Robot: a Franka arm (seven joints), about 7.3 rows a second.
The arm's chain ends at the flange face. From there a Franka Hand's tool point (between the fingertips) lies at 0.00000 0.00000 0.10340 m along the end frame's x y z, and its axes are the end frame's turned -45 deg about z.
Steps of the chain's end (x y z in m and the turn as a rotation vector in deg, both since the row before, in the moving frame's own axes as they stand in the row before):
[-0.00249 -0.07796 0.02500 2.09 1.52 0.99]
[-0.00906 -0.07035 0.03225 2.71 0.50 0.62]
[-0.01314 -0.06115 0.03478 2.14 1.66 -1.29]
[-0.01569 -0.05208 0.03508 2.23 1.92 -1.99]
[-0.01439 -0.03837 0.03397 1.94 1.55 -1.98]
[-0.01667 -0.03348 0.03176 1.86 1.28 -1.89]
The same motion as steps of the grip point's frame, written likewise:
[0.05798 -0.05757 0.02489 0.40 2.55 0.99]
[0.04745 -0.05895 0.03213 1.56 2.27 0.62]
[0.03879 -0.05320 0.03466 0.34 2.69 -1.29]
[0.03102 -0.04841 0.03494 0.22 2.93 -1.99]
[0.02140 -0.03788 0.03387 0.28 2.47 -1.98]
[0.01588 -0.03627 0.03168 0.41 2.22 -1.89]

